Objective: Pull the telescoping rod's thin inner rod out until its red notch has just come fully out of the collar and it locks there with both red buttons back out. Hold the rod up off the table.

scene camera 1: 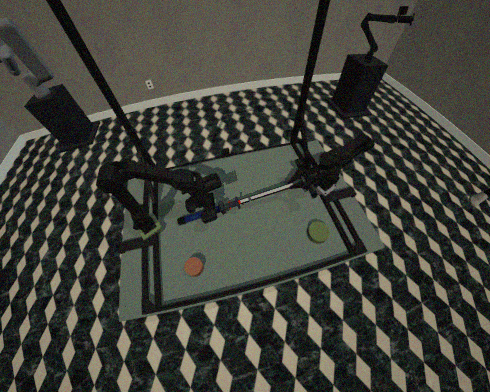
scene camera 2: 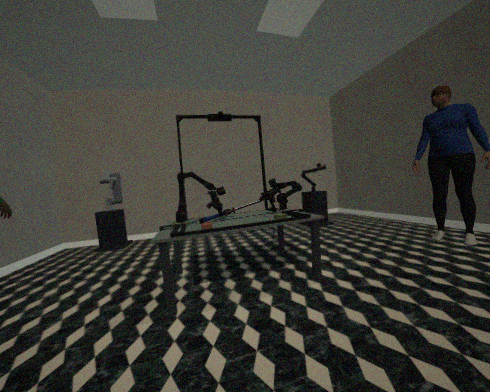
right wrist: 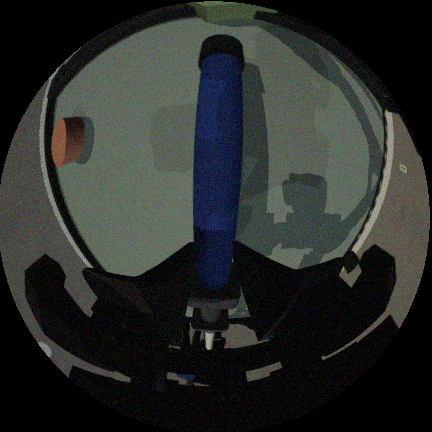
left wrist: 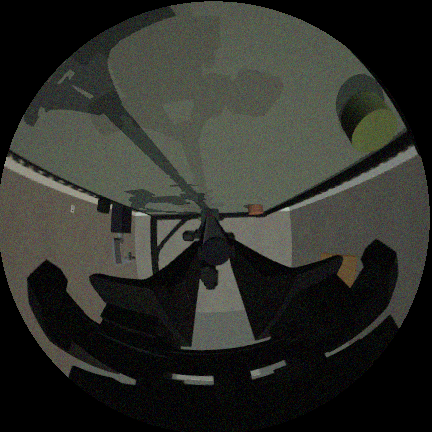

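Note:
The telescoping rod (scene camera 1: pixel 192 218) (scene camera 2: pixel 207 219) (right wrist: pixel 217 150) has a blue handle, dark collar and white inner rod (scene camera 1: pixel 267 192). It slants up toward the picture's right, its shadow set apart from the handle. In scene camera 1 red shows at the collar's white-rod end; whether the notch is fully out is too small to tell. The buttons are not clearly visible. My left gripper (scene camera 1: pixel 296 184) (scene camera 2: pixel 262 199) (left wrist: pixel 213 244) is shut on the inner rod's far end. My right gripper (scene camera 1: pixel 208 214) (scene camera 2: pixel 220 212) (right wrist: pixel 212 246) is shut on the blue handle near the collar; its fingers hide part of the rod.
An orange-red disc (scene camera 1: pixel 193 266) (right wrist: pixel 60 142) lies on the table (scene camera 1: pixel 240 250) at front left of scene camera 1. A green disc (scene camera 1: pixel 318 231) (left wrist: pixel 374 131) lies at its right. A dark frame (scene camera 1: pixel 260 283) edges the table, with uprights (scene camera 1: pixel 307 65) at the back.

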